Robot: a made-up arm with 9 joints. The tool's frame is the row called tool. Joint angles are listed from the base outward.
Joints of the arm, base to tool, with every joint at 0 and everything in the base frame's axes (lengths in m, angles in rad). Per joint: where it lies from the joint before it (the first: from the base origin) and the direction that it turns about. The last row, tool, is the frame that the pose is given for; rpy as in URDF.
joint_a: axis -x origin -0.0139 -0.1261 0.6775
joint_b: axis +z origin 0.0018 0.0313 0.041
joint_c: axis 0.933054 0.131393 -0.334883 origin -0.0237 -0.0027 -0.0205
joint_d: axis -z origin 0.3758 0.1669 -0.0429
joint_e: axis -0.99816 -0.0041 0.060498 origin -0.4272 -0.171 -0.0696
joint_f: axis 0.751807 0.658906 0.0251 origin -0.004 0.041 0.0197
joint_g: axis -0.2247 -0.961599 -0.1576 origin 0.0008 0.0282 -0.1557
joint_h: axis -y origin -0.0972 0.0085 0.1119
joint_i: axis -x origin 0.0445 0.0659 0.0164
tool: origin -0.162 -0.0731 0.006 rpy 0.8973 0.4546 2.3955
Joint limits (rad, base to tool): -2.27..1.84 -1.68..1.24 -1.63..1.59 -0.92..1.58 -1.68..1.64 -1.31..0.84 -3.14..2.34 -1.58..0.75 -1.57..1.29
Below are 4 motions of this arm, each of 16 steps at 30 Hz.
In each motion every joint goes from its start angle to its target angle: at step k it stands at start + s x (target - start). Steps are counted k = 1, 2, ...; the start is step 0. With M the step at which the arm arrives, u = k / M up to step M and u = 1 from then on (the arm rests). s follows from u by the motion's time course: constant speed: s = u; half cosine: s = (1 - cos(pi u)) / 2; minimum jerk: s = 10 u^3 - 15 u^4 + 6 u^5.
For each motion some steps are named. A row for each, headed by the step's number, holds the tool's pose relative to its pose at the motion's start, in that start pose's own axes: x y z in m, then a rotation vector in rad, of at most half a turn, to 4 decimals.
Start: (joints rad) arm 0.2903 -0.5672 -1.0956 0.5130 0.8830 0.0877 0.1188 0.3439 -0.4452
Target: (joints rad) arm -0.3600 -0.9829 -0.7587 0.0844 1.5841 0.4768 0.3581 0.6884 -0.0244
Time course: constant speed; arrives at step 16
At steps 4, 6, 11, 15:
4: -0.0831 0.0741 -0.0139 -0.0472 0.0678 0.1313
6: -0.1242 0.1017 -0.0291 -0.0882 0.1005 0.1851
11: -0.2150 0.1440 -0.0859 -0.2296 0.1690 0.2763
15: -0.2673 0.1548 -0.1430 -0.3675 0.2015 0.3006

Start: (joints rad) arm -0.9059 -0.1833 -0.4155 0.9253 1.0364 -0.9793 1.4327 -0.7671 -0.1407
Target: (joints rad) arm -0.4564 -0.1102 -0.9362 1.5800 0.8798 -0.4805 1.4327 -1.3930 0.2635
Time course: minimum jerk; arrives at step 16
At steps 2, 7, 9, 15, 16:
2: -0.0013 0.0049 0.0085 0.0239 0.0072 0.0093
7: 0.0174 0.0666 0.2430 0.6061 0.1350 0.1737
9: 0.0801 0.0419 0.4045 0.9889 0.1534 0.2350
15: 0.2414 -0.1148 0.6201 1.5836 0.0186 0.2862
16: 0.2424 -0.1161 0.6211 1.5868 0.0171 0.2864

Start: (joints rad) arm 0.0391 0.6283 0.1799 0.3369 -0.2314 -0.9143 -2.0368 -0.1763 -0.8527
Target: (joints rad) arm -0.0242 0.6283 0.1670 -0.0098 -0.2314 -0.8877 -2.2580 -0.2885 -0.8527
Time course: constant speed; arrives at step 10
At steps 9, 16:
9: -0.0328 0.0757 0.1279 0.4348 0.0030 -0.0200
16: -0.0342 0.0808 0.1436 0.4822 0.0022 -0.0287

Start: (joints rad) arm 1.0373 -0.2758 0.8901 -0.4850 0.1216 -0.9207 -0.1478 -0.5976 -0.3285
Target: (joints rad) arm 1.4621 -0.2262 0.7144 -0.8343 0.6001 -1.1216 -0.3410 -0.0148 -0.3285
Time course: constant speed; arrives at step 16
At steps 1, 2, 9, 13, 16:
1: -0.0181 -0.0066 -0.0179 -0.0034 0.0852 -0.0453
2: -0.0379 -0.0126 -0.0347 -0.0080 0.1712 -0.0890
9: -0.2131 -0.0356 -0.1122 -0.0720 0.7947 -0.3407
13: -0.3301 -0.0346 -0.1161 -0.1323 1.1646 -0.4361
16: -0.4181 -0.0289 -0.0973 -0.1887 1.4462 -0.4804

